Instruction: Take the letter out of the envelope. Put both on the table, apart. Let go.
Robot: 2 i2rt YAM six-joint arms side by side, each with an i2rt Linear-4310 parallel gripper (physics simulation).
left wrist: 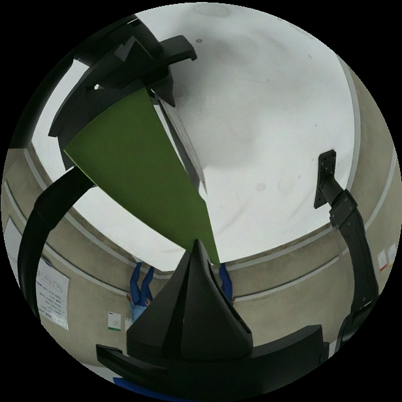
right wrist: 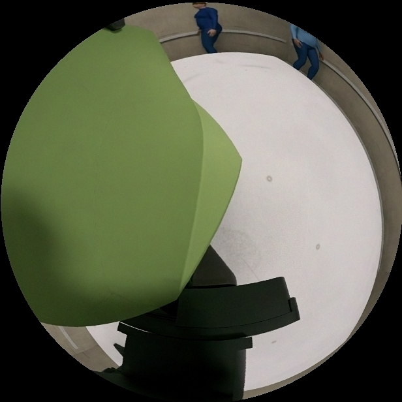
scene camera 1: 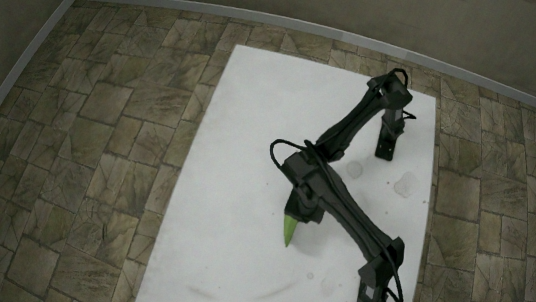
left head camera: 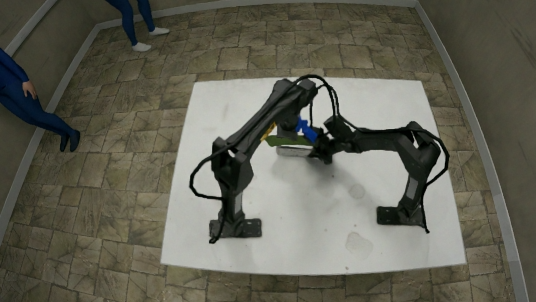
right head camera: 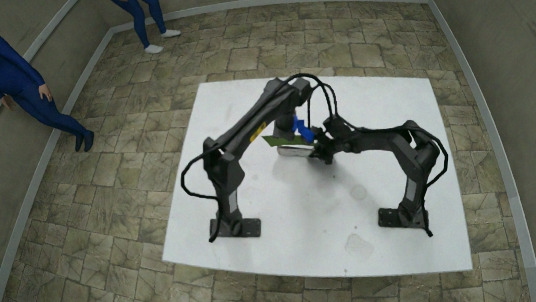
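Note:
The green envelope [left head camera: 290,141] [right head camera: 280,141] [scene camera 1: 289,231] [left wrist: 135,150] [right wrist: 105,165] is held above the table, with its lighter flap showing in the right wrist view. My left gripper [left wrist: 197,244] is shut on a corner of it. The whitish letter [left head camera: 295,151] [right head camera: 295,151] [left wrist: 182,137] shows as a thin strip along the envelope's side, with a narrow dark gap between them in the left wrist view. My right gripper [left head camera: 315,154] [left wrist: 172,104] is shut on the letter's end. In the right wrist view the envelope hides the letter and part of the fingers. Whether the letter's far edge is still inside the envelope cannot be told.
The white table [left head camera: 300,240] [right head camera: 305,240] [scene camera 1: 225,125] lies below both arms. The left arm [left head camera: 265,110] reaches over the envelope, and the right arm [left head camera: 385,137] comes in from the right, close to it. People stand on the floor beyond the table.

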